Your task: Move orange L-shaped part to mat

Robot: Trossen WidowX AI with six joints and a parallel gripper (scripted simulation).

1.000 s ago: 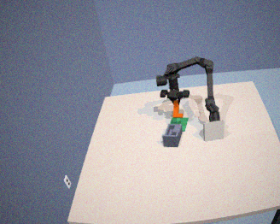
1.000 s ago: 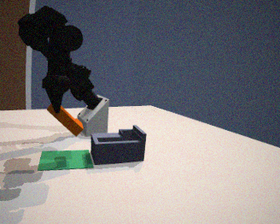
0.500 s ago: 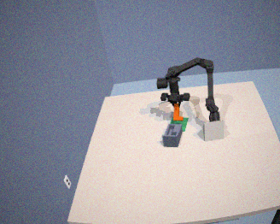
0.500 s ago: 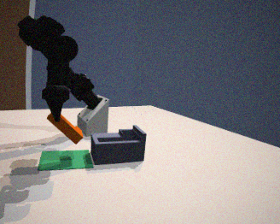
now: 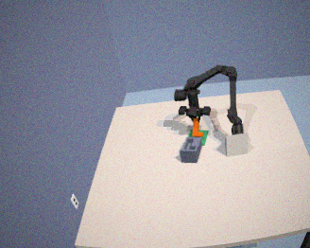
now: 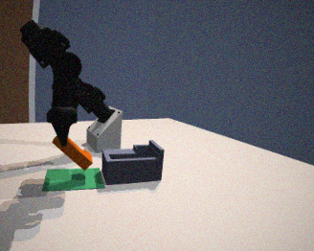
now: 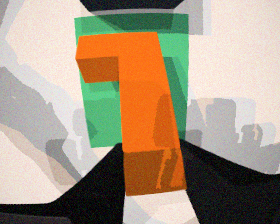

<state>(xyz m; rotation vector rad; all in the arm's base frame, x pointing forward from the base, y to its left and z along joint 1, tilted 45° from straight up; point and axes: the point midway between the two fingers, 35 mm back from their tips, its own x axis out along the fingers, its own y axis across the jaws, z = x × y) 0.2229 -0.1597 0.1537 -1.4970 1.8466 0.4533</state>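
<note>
Now: the orange part 40 mm to the left of my gripper tip and 30 mm below it. Round my gripper tip: green mat 110 mm below, 20 mm to the left, 10 mm ahead.
</note>
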